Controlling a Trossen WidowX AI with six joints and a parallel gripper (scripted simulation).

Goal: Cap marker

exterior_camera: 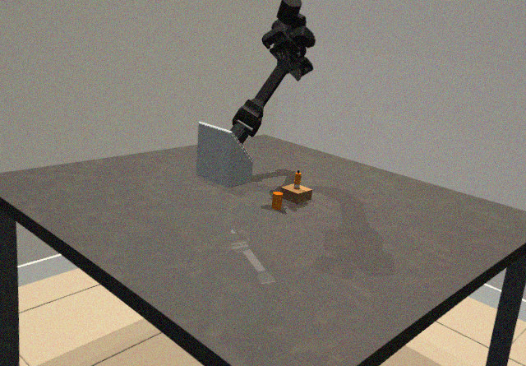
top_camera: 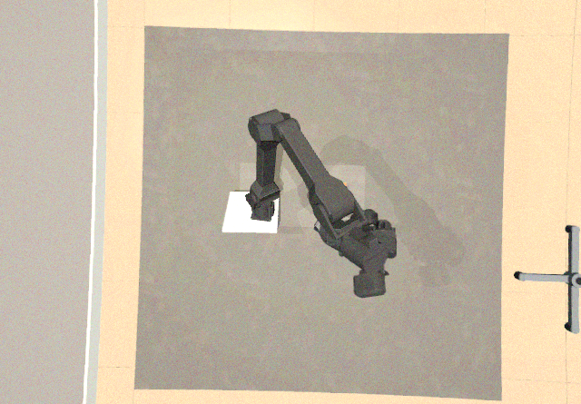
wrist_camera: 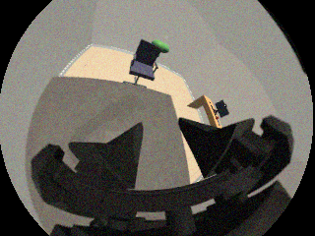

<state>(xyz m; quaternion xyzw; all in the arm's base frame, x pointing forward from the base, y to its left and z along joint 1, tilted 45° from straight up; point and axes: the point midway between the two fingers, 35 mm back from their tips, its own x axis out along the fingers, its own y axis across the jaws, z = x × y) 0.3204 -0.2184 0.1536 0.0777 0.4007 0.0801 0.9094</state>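
Right now my gripper tip is 390 mm above the orange cap, 40 mm past it and 30 mm to the right of it.
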